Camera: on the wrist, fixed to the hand. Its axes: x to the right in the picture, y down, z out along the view.
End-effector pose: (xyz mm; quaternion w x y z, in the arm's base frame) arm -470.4 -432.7 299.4 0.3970 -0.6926 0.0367 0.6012
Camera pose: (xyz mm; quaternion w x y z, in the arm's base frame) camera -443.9 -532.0 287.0 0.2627 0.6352 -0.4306 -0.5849
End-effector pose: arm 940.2 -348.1 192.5 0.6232 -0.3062 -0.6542 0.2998
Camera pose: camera 1023.4 -328.2 134.2 0.2815 -0.8201 -0.2172 0.4483
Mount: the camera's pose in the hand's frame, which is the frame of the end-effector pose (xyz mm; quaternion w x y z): -24.4 60.0 -80.8 0.7031 -0.1967 0.1574 0.6650
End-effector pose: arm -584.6 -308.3 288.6 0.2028 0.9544 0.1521 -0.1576
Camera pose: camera -566.1 -331.0 387.9 0.4112 0.7571 -0.4648 0.2042
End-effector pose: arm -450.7 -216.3 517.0 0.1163 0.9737 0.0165 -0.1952
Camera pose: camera -438.2 -255.5 612.0 0.4005 0.7034 -0.5792 0.0966
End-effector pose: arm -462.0 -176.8 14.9 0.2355 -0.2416 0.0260 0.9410
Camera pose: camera -434.8 -253.7 -48.9 0.5118 0.3470 -0.0309 -0.7853
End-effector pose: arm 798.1 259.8 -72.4 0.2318 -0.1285 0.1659 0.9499
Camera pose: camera 803.6 169.6 -122.9 0.5201 0.1751 -0.0517 -0.8344
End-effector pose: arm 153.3 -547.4 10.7 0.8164 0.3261 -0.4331 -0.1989
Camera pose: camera 210.1 -461.0 5.6 0.8386 -0.1880 -0.3537 0.3692
